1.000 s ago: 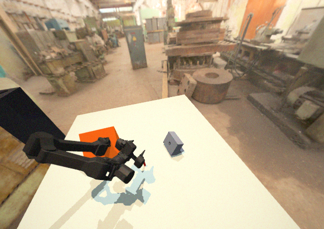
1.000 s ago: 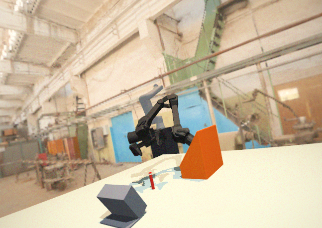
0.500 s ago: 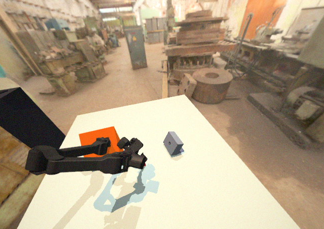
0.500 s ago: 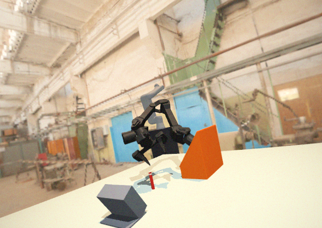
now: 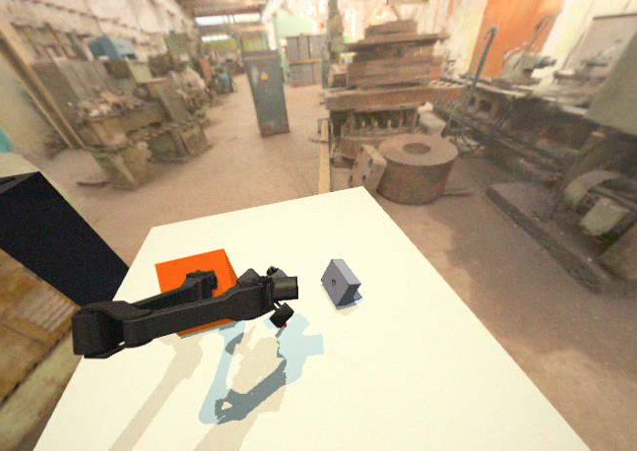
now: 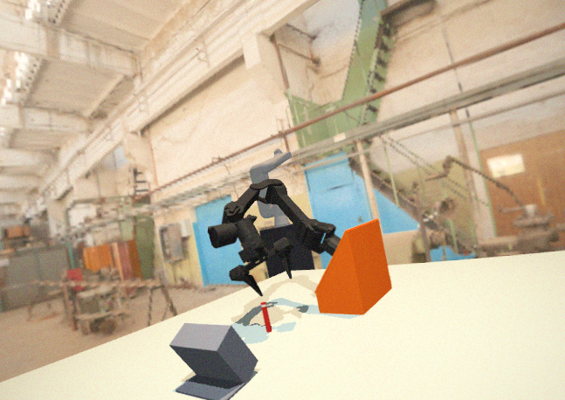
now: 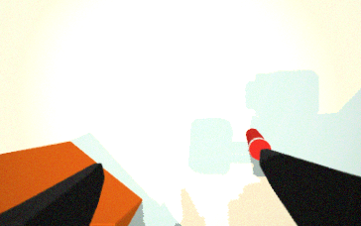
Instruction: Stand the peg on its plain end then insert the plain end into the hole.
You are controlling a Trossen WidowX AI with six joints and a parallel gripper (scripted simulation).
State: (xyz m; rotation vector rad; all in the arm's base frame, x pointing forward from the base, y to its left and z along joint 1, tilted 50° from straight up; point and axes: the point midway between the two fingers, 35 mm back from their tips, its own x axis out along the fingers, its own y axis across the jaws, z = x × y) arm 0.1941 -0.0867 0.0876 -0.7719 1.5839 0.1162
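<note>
My gripper tip is now 2 cm short of the red peg, 4 cm to the left of it and 6 cm above it. The rest, counted from my gripper tip: sloped panel 25 cm ahead, 4 cm to the left, 6 cm below.
</note>
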